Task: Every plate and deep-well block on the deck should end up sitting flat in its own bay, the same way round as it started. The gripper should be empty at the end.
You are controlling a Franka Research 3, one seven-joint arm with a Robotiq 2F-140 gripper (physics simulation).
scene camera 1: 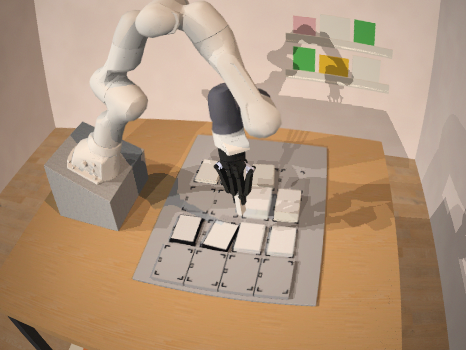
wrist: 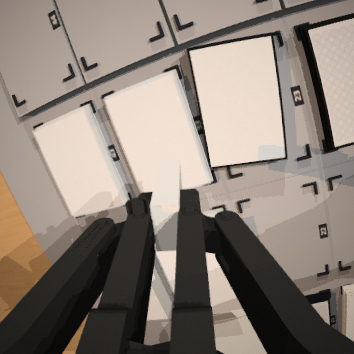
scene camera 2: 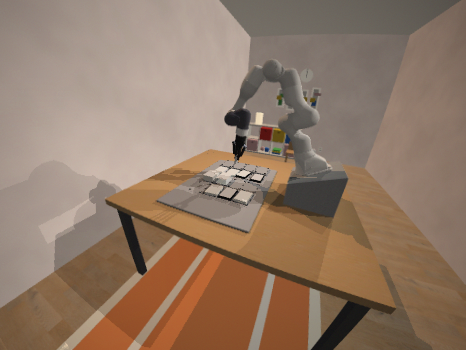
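My gripper [scene camera 1: 239, 200] [scene camera 2: 236, 160] [wrist: 171, 177] is shut and empty, its pale tips pointing down over the deck [scene camera 1: 310, 270] [scene camera 2: 235, 220]. A white plate with a black base [scene camera 1: 221, 235] [wrist: 239, 102] sits askew in its bay, turned against the corner marks and seemingly tilted. Beside it are a white block [scene camera 1: 250, 237] [wrist: 157, 130], another white block [scene camera 1: 282, 241] [wrist: 77, 160] and a black-based plate [scene camera 1: 187, 229] [wrist: 337, 85]. A white block [scene camera 1: 259, 204] is right beside the fingers; another [scene camera 1: 287, 206] stands to its right. Pale plates [scene camera 1: 206, 171] [scene camera 1: 263, 175] stand behind; the black-based plate [scene camera 2: 228, 193] between them is hidden in scene camera 1.
The front row of bays [scene camera 1: 205, 270] shows bare corner marks. The arm's grey pedestal [scene camera 1: 85, 200] [scene camera 2: 315, 195] stands on the wooden table [scene camera 1: 360, 240] [scene camera 2: 295, 250] beside the deck. Neighbouring blocks stand close together around the fingertips.
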